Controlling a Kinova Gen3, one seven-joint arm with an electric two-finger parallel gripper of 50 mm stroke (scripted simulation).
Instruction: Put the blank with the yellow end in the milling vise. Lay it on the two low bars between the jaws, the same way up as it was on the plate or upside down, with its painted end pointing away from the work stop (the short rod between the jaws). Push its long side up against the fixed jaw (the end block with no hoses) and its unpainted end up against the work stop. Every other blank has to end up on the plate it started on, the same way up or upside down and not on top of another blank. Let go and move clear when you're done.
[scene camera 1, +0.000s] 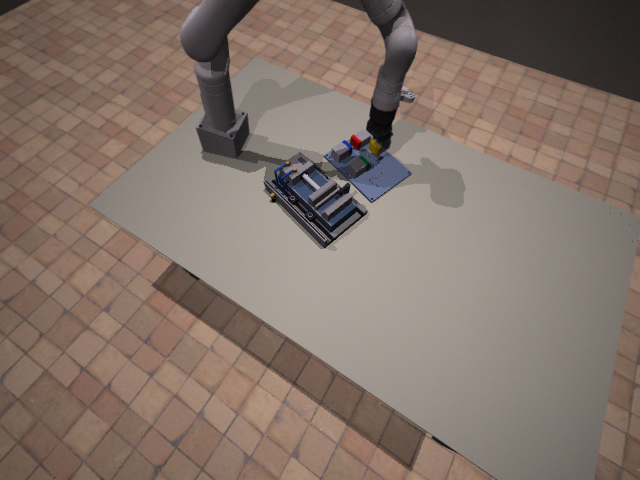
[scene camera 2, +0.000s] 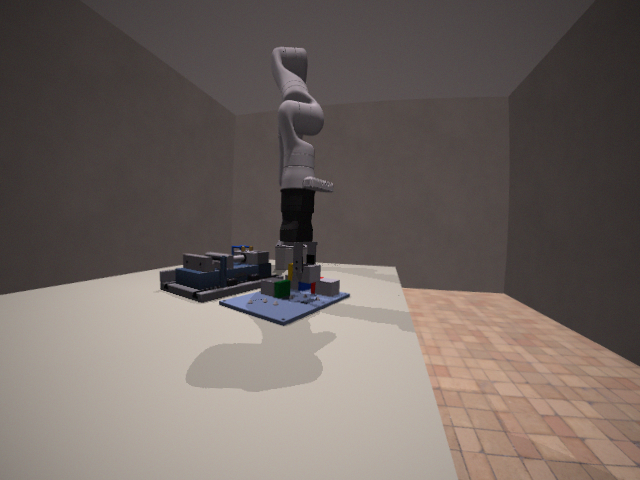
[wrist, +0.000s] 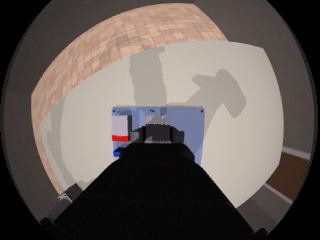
Labels:
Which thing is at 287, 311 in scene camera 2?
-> A blue plate.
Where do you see my gripper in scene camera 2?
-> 304, 270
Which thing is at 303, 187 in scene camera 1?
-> A milling vise.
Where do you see a blue plate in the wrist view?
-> At 191, 121

